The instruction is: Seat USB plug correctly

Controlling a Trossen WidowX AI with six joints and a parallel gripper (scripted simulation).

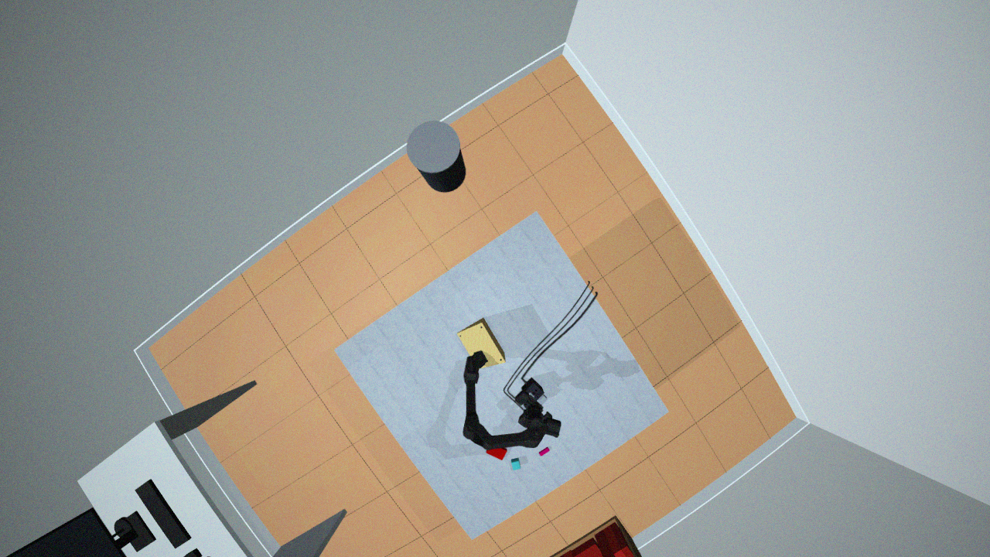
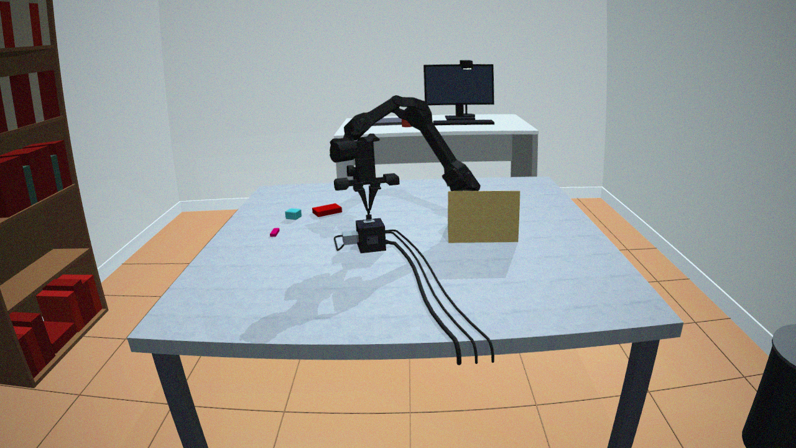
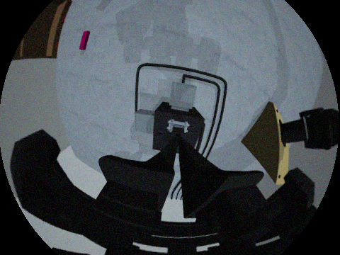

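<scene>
Right now my gripper tip is 20 mm above the USB plug. From my gripper tip the other things lie so: red block (320 mm to the right, 200 mm ahead, 100 mm below); magenta piece (340 mm ahead, 100 mm to the right, 100 mm below); cyan cube (310 mm ahead, 260 mm to the right, 100 mm below).
</scene>
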